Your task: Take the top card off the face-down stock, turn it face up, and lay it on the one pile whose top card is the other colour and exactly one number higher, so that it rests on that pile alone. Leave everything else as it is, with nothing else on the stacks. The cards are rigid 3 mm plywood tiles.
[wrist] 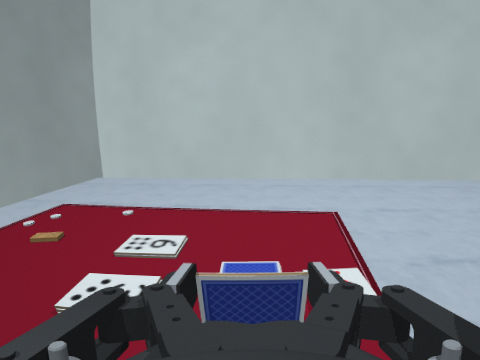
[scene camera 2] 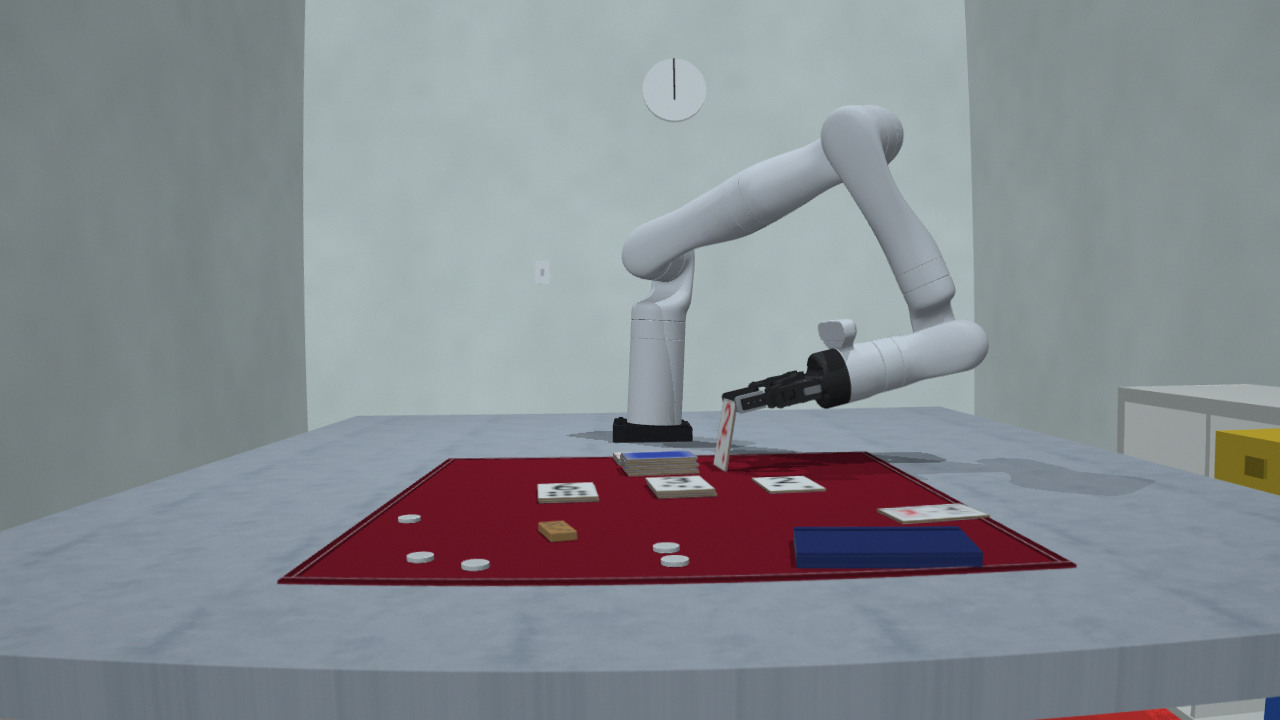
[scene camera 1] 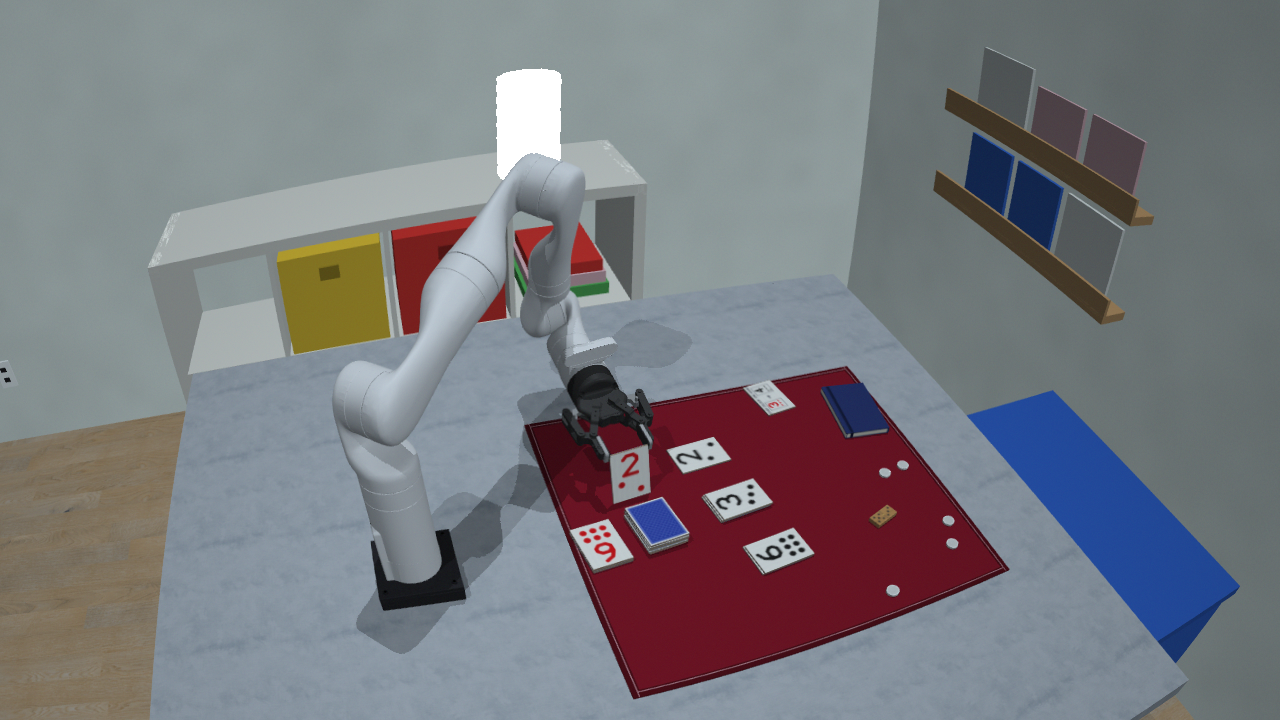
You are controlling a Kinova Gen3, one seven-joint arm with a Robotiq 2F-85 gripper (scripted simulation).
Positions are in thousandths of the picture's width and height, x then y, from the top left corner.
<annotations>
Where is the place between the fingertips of my gripper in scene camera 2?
570, 560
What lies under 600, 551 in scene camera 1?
A card.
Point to a red mat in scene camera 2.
369, 708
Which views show my gripper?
The wrist view, scene camera 2 and scene camera 1: all of them.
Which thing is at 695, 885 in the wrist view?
My gripper.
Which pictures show the card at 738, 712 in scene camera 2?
Scene camera 2 and scene camera 1 only.
</annotations>
